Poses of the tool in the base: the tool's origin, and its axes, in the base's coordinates. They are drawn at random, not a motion.
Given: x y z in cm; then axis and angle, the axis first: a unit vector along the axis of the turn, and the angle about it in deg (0 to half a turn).
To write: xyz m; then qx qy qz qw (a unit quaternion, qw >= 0). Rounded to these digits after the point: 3 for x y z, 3 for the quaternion.
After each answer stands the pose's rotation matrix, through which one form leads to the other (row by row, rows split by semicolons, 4 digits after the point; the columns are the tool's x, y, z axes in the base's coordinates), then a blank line. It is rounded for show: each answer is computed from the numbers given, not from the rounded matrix.
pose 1, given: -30.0, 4.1, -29.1, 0.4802, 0.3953, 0.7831, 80.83
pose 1, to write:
-0.300, 0.041, -0.291, 0.311, 0.256, 0.508, 0.761
0.3532 -0.6135 0.7063; 0.9326 0.2907 -0.2138; -0.0741 0.7342 0.6748

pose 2, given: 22.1, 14.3, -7.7, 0.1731, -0.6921, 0.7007, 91.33
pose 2, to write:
0.221, 0.143, -0.077, 0.124, -0.495, 0.501, 0.699
0.0074 -0.8231 -0.5678; 0.5779 0.4669 -0.6693; 0.8160 -0.3232 0.4792

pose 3, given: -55.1, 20.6, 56.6, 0.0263, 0.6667, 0.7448, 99.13
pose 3, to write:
-0.551, 0.206, 0.566, 0.020, 0.507, 0.567, 0.649
-0.1579 -0.7151 0.6810; 0.7557 0.3564 0.5494; -0.6356 0.6014 0.4841

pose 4, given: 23.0, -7.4, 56.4, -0.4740, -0.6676, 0.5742, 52.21
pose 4, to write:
0.230, -0.074, 0.564, -0.209, -0.294, 0.253, 0.898
0.6998 -0.3312 -0.6329; 0.5763 0.7853 0.2261; 0.4222 -0.5230 0.7404

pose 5, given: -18.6, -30.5, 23.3, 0.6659, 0.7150, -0.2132, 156.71
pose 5, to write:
-0.186, -0.305, 0.233, 0.652, 0.700, -0.209, 0.202
-0.0679 0.9976 0.0103; 0.8291 0.0622 -0.5557; -0.5550 -0.0292 -0.8313

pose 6, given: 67.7, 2.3, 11.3, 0.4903, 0.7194, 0.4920, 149.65
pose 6, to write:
0.677, 0.023, 0.113, 0.473, 0.694, 0.475, 0.262
-0.4151 0.4085 0.8129; 0.9057 0.1012 0.4116; 0.0859 0.9071 -0.4120

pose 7, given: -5.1, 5.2, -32.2, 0.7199, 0.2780, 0.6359, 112.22
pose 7, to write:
-0.051, 0.052, -0.322, 0.598, 0.231, 0.528, 0.558
0.3361 -0.3129 0.8883; 0.8645 -0.2716 -0.4228; 0.3736 0.9101 0.1792

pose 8, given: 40.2, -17.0, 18.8, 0.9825, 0.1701, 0.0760, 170.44
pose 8, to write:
0.402, -0.170, 0.188, 0.979, 0.170, 0.076, 0.083
0.9311 0.3193 0.1766; 0.3445 -0.9286 -0.1375; 0.1201 0.1888 -0.9746

